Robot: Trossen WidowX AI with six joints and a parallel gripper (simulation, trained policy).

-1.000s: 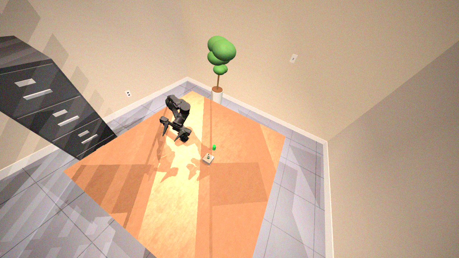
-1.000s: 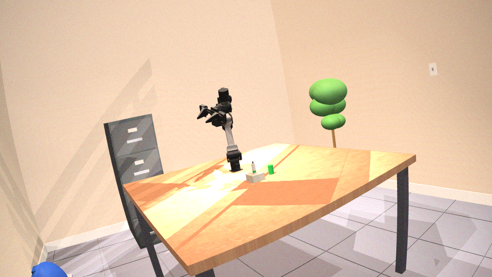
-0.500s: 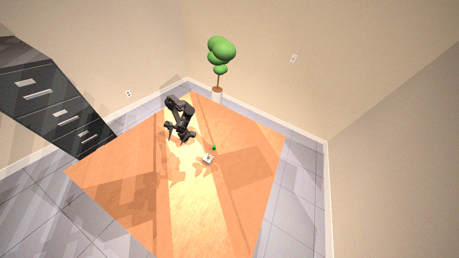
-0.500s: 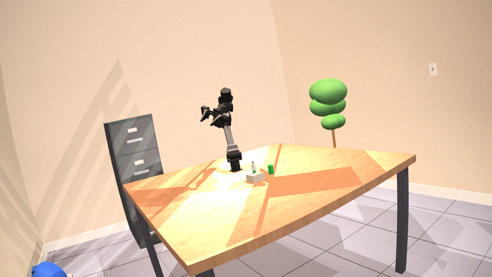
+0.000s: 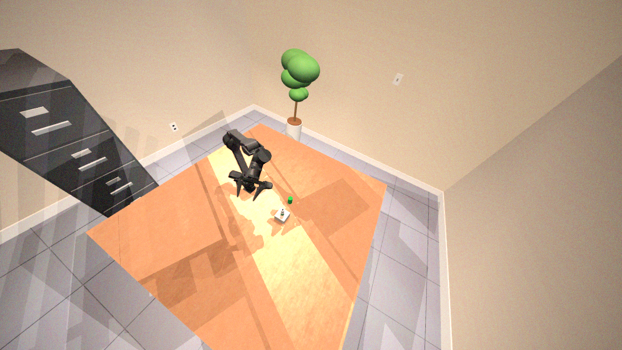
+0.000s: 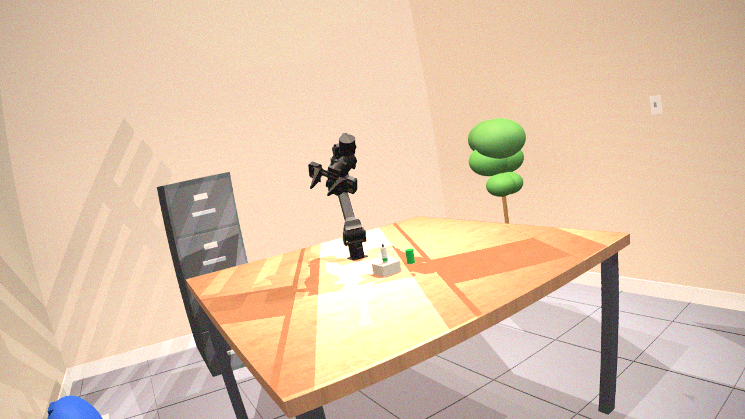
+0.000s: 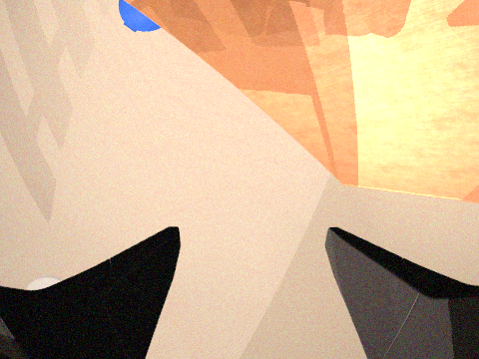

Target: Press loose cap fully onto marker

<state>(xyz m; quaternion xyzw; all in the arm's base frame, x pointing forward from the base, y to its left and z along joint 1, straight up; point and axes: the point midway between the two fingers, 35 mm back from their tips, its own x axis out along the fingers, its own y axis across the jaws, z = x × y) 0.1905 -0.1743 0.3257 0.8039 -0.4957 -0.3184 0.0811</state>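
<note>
Now: gripper tip 8 cm short of the green cap, 27 cm to the right of it and 29 cm above it. From my gripper tip the other things lie so: holder block (10 cm ahead, 15 cm to the left, 29 cm below).
</note>
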